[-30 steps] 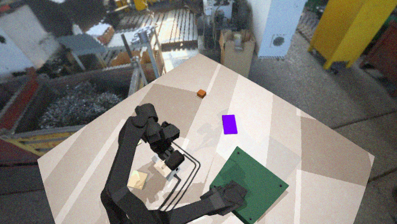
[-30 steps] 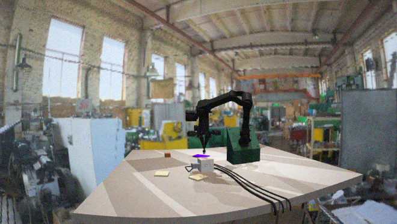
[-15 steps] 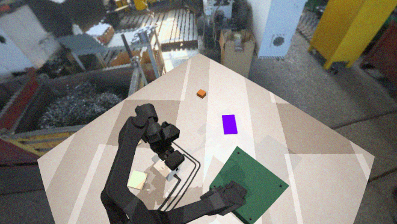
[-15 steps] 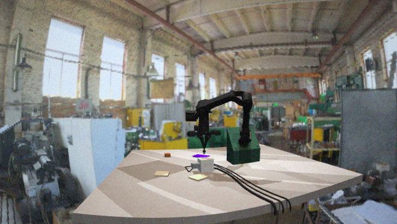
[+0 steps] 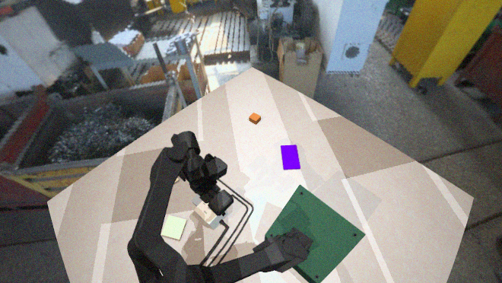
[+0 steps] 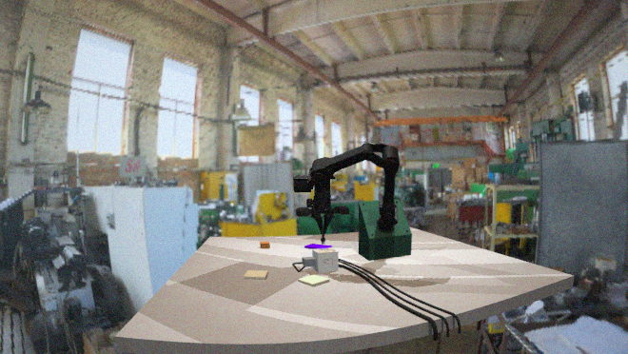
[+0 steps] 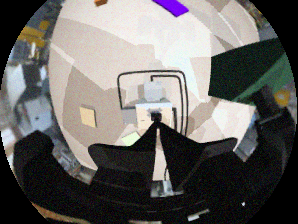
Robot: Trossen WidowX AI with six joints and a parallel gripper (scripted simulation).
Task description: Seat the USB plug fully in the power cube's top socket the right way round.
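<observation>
My gripper tip is now 20 mm above the dark USB plug. Also, from my gripper tip: orange block 180 mm ahead, 440 mm to the right, 120 mm below; flat purple card 80 mm behind, 360 mm to the right, 130 mm below.
</observation>
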